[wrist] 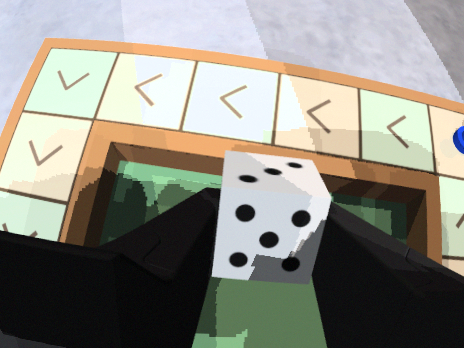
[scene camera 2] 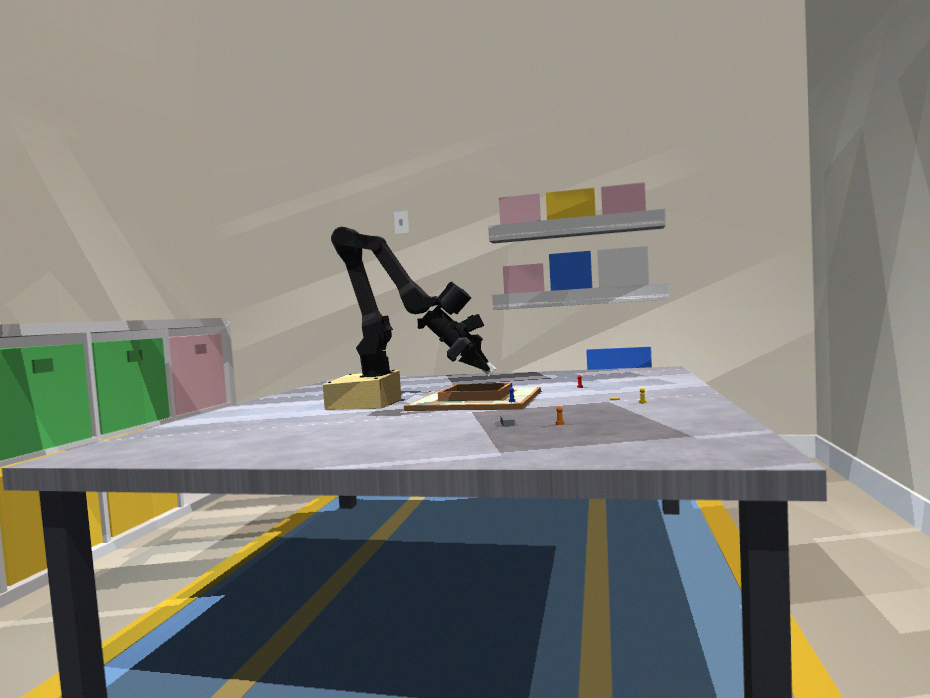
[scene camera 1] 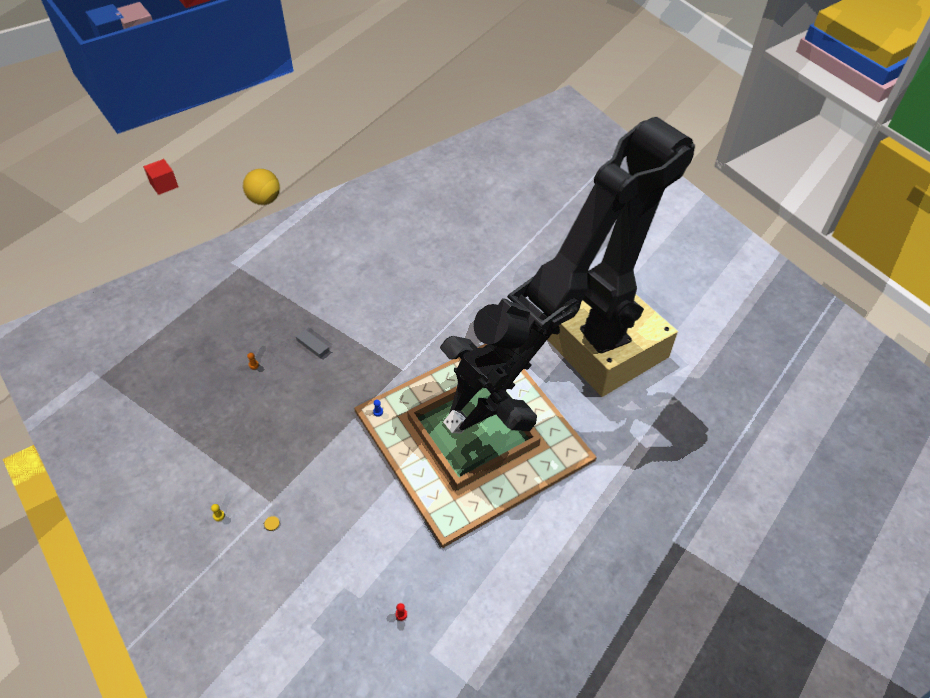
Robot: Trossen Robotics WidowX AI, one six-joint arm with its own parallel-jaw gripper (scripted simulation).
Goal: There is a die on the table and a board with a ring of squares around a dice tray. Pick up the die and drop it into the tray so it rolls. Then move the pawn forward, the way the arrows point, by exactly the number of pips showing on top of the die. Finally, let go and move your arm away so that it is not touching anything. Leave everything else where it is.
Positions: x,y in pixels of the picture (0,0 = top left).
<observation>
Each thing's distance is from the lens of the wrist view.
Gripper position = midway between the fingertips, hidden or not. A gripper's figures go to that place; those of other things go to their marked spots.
gripper (wrist: 265,210): 10 cm
white die (wrist: 272,212): 9 cm
green dice tray (wrist: 231,305): 16 cm
The marked spots on the green dice tray and the white die are 8 cm apart.
</observation>
